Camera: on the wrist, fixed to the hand. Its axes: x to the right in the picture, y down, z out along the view.
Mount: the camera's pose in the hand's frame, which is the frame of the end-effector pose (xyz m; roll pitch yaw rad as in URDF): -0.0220 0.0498 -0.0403 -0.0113 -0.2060 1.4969
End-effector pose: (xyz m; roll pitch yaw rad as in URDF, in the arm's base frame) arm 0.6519 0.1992 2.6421 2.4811 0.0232 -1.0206
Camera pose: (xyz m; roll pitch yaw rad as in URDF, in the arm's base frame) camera 0.6287 0.2091 2.7050 3.0542 -0.4507 -2.4997
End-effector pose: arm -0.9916 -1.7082 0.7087 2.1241 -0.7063 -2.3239
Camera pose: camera -0.9460 -1.6715 0.7428 -2.3090 -0.6397 1.8458
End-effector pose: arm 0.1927 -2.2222 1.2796 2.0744 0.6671 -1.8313
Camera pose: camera 0.1980 -2.2461 1.3428 2.2042 -0.5817 -2.7232
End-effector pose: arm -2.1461 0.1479 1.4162 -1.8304 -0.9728 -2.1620
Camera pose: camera -2.1996 0.1611 1.3767 -1.6317 0.5248 -2.2232
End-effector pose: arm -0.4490 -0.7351 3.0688 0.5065 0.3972 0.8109
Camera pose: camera -0.5117 -0.7094 3.0671 0.5254 -0.6110 1.9816
